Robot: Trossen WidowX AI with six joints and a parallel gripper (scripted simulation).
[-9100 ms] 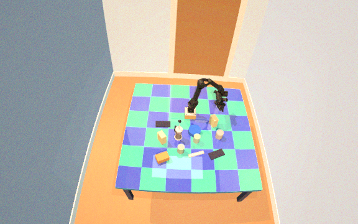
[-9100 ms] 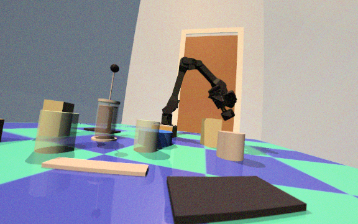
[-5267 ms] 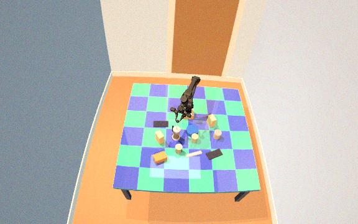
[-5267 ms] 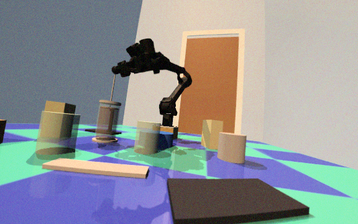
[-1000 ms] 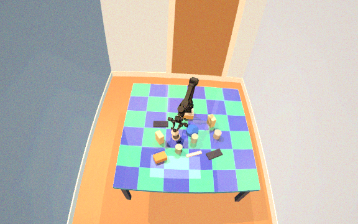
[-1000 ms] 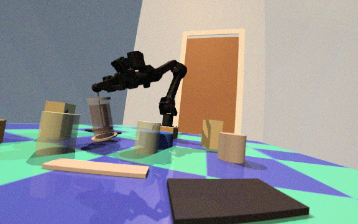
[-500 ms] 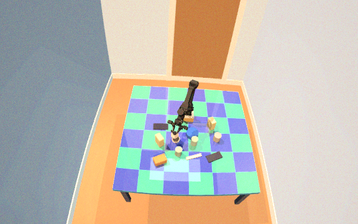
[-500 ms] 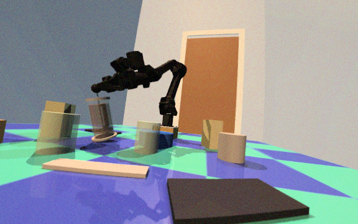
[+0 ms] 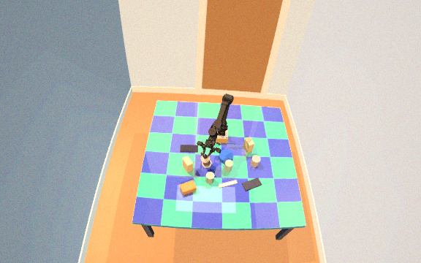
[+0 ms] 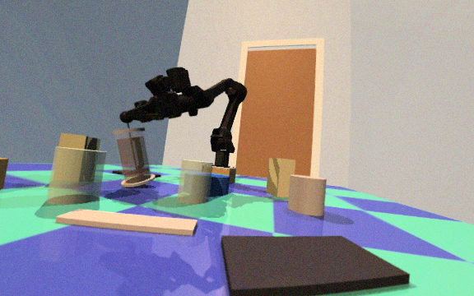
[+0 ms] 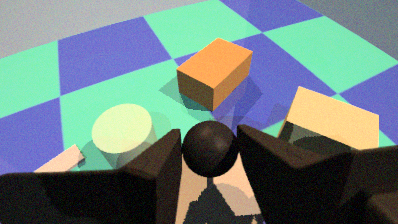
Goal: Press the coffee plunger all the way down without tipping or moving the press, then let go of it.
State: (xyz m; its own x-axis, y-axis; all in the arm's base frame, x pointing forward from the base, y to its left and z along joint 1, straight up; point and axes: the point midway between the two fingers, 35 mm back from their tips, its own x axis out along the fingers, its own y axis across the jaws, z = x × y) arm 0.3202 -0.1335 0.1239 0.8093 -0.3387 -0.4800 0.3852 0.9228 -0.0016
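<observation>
The coffee press is 8 cm below my gripper tip and 4 cm behind it. Round my gripper tip: blue cylinder: 18 cm to the left, 14 cm below, 12 cm behind; orange box: 19 cm ahead, 14 cm below, 12 cm to the right.
</observation>
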